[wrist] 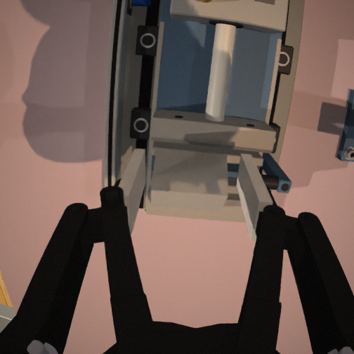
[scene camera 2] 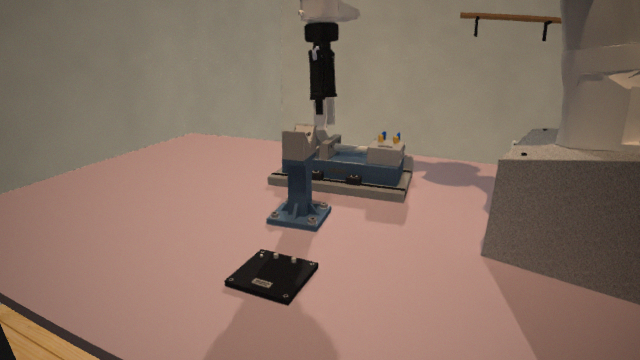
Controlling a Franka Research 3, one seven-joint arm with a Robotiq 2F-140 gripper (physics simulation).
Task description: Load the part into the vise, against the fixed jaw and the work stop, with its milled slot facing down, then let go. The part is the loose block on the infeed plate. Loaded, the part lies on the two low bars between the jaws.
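The part, a pale grey block (wrist: 189, 177), sits in the vise (scene camera 2: 362, 172) (wrist: 182, 75) beyond the screw-driven jaw (wrist: 212, 131), with a narrow gap to that jaw. Its milled slot does not show. The work stop (wrist: 277, 183), a blue bracket with a dark rod, is on the right in the wrist view. A strip of vise shows between block and right finger; the rod's tip is hidden. Contact with the fixed jaw cannot be told. My gripper (scene camera 2: 325, 121) (wrist: 191, 167) is partly open, empty and pointing down, its pale fingers on either side of the block in the wrist view.
A blue stand (scene camera 2: 300, 182) with a grey notched head is in front of the vise in the scene view and hides part of it. A black plate (scene camera 2: 272, 275) with small pins lies nearer the camera. The robot's grey pedestal (scene camera 2: 560, 215) is at the right.
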